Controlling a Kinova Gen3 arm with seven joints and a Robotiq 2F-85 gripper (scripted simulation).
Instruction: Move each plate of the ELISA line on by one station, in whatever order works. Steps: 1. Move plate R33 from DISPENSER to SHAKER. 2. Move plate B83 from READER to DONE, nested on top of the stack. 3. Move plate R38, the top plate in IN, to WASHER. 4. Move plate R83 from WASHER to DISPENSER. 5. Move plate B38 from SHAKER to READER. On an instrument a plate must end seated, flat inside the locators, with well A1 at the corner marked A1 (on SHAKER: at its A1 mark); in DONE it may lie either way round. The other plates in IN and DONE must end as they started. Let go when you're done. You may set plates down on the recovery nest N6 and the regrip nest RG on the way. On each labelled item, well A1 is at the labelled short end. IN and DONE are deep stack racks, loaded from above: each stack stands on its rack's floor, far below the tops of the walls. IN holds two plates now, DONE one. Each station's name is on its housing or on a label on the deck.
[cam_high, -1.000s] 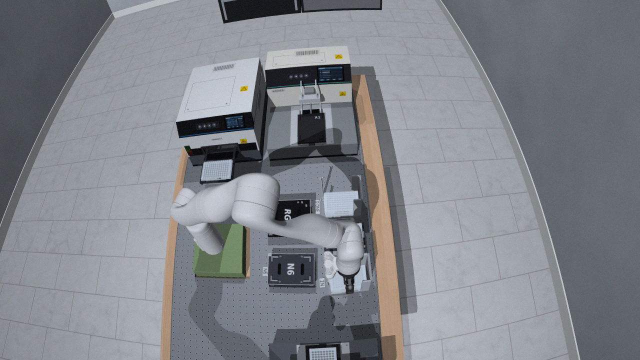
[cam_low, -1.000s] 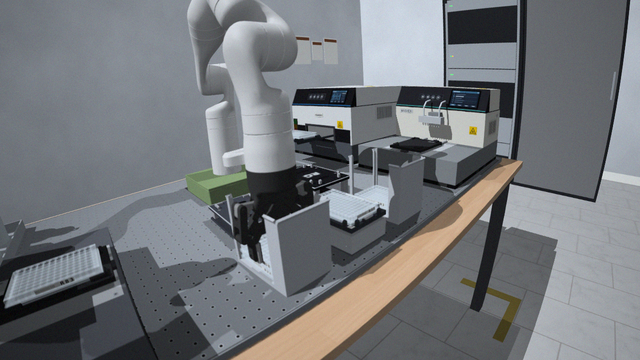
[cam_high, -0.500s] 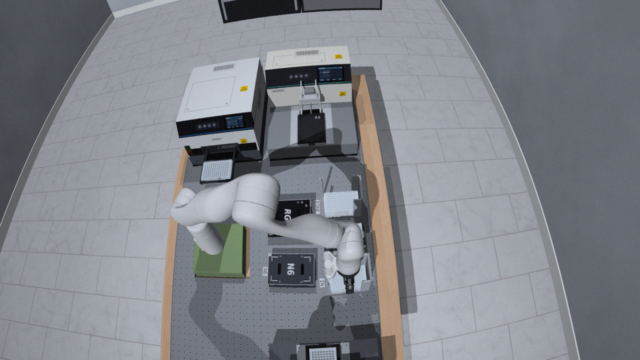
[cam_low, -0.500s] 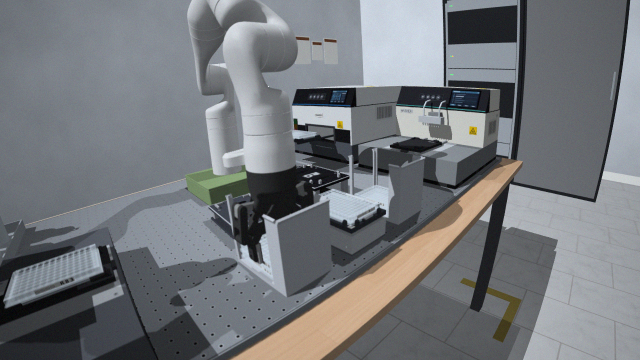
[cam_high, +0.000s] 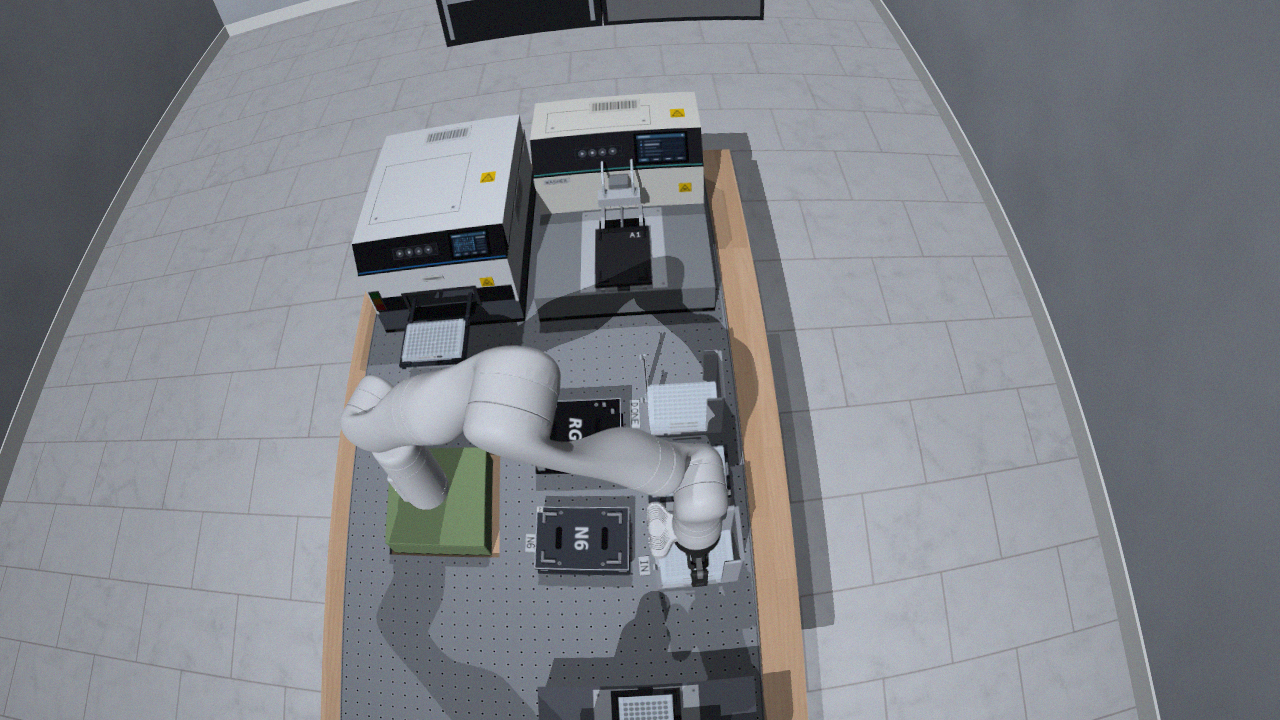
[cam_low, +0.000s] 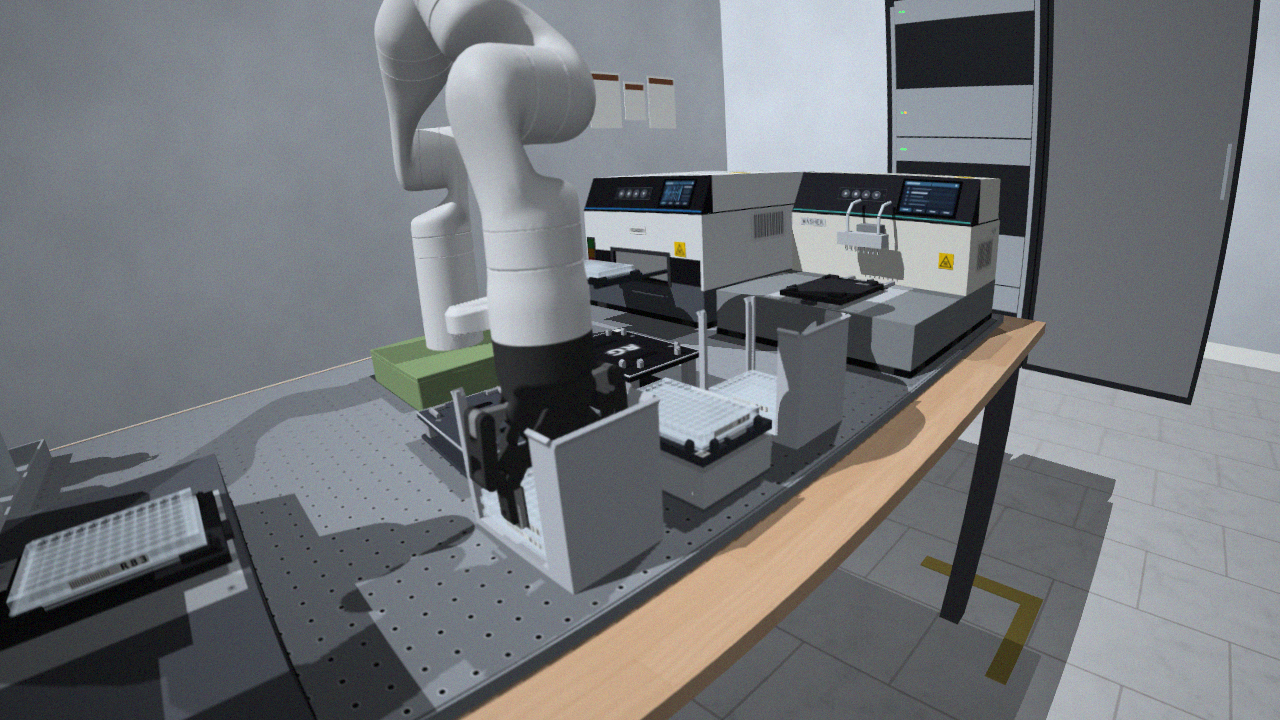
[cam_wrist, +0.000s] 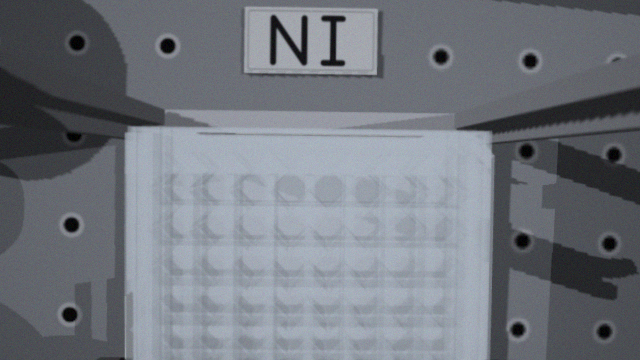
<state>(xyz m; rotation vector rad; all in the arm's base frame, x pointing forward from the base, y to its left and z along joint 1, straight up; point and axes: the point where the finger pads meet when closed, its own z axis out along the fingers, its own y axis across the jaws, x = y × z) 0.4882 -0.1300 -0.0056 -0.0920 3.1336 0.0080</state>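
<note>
My gripper is now 10 mm above the plate R38. Also, from my hand: RG nest (200 mm behind, 240 mm to the left, 20 mm above); plate R33 (10 mm behind, 150 mm to the left, 20 mm above); plate B83 (10 mm behind, 300 mm to the left, 10 mm below).
</note>
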